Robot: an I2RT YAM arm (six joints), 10 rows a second.
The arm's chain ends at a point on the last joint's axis. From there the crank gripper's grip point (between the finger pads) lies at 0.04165 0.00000 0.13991 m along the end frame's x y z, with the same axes.
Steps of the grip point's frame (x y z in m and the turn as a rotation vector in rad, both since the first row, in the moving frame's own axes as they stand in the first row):
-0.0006 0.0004 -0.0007 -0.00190 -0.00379 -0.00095
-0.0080 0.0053 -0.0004 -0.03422 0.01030 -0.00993
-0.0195 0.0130 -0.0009 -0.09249 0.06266 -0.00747
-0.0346 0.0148 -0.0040 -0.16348 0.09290 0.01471
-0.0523 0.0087 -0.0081 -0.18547 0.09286 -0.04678
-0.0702 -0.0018 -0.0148 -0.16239 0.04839 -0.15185
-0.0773 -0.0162 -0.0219 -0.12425 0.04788 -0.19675
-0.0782 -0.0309 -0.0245 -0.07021 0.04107 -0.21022
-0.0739 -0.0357 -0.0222 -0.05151 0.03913 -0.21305
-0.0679 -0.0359 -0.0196 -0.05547 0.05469 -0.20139
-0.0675 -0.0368 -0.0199 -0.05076 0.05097 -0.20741
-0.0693 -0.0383 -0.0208 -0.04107 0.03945 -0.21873
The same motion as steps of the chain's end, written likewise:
-0.0001 0.0002 -0.0009 -0.00190 -0.00379 -0.00095
-0.0095 0.0009 0.0001 -0.03422 0.01030 -0.00993
-0.0282 0.0006 0.0026 -0.09249 0.06266 -0.00747
-0.0472 -0.0083 0.0024 -0.16348 0.09290 0.01471
-0.0656 -0.0145 -0.0014 -0.18547 0.09286 -0.04678
-0.0781 -0.0174 -0.0113 -0.16239 0.04839 -0.15185
-0.0848 -0.0245 -0.0192 -0.12425 0.04788 -0.19675
-0.0840 -0.0313 -0.0226 -0.07021 0.04107 -0.21022
-0.0791 -0.0334 -0.0205 -0.05151 0.03913 -0.21305
-0.0754 -0.0344 -0.0171 -0.05547 0.05469 -0.20139
-0.0744 -0.0345 -0.0177 -0.05076 0.05097 -0.20741
-0.0744 -0.0343 -0.0191 -0.04107 0.03945 -0.21873

